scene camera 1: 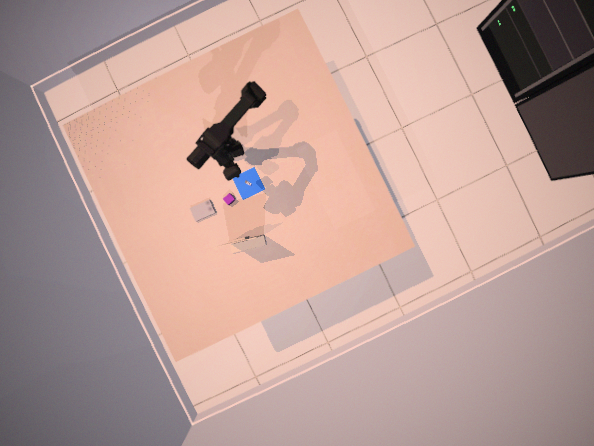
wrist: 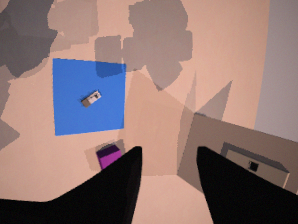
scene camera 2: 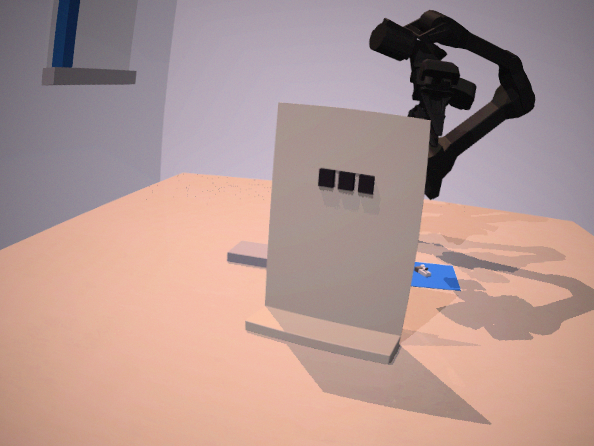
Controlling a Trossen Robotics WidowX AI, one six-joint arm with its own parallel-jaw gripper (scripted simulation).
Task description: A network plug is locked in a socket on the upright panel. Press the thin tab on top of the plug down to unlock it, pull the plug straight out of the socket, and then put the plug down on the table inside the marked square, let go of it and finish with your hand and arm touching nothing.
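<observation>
A blue marked square (scene camera 2: 442,276) is visible, and it appears in the wrist view (wrist: 73,80) too. The scene also has a flat grey block (scene camera 2: 251,253), though the wrist view misses it, hidden as it is by the gripper. The gripper itself can be seen at (scene camera 2: 436,141), again in scene camera 1 (scene camera 1: 237,174), and in the wrist view (wrist: 169,153).
</observation>
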